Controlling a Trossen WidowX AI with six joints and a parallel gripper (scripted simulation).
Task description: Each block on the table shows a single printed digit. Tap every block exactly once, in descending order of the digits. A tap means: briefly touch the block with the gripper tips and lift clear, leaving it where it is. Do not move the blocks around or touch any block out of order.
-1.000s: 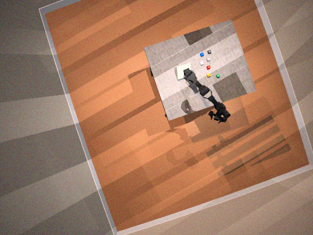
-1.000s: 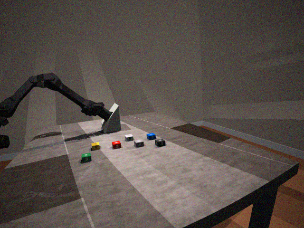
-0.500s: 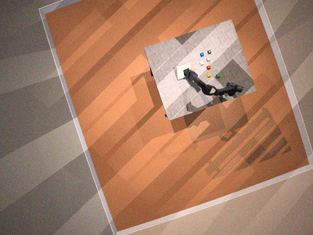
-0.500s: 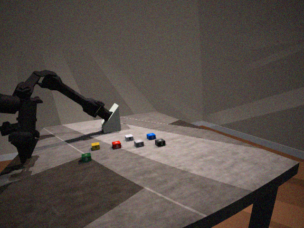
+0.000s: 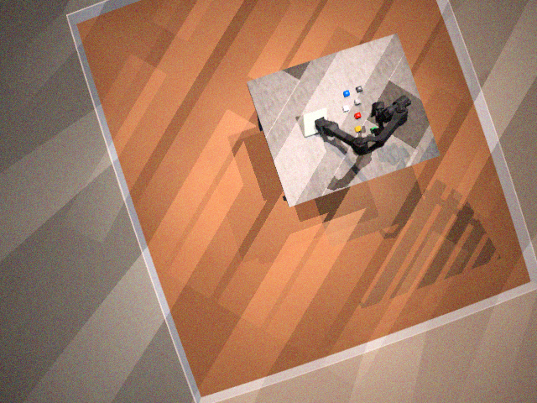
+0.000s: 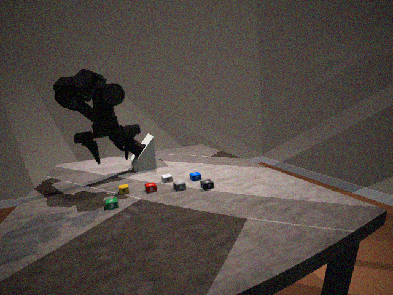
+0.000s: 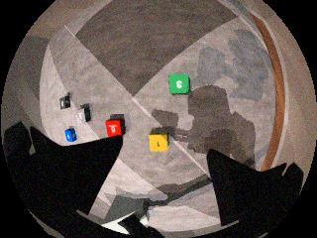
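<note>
My gripper tip is 19 cm to the right of the grey block, 10 cm above it and 3 cm short of it. The rest, counted from my gripper tip: green block: 10 cm below, 6 cm ahead, 3 cm to the right; then yellow block: 10 cm below, 4 cm behind, 2 cm to the left; then red block: 11 cm to the left, 10 cm below.
</note>
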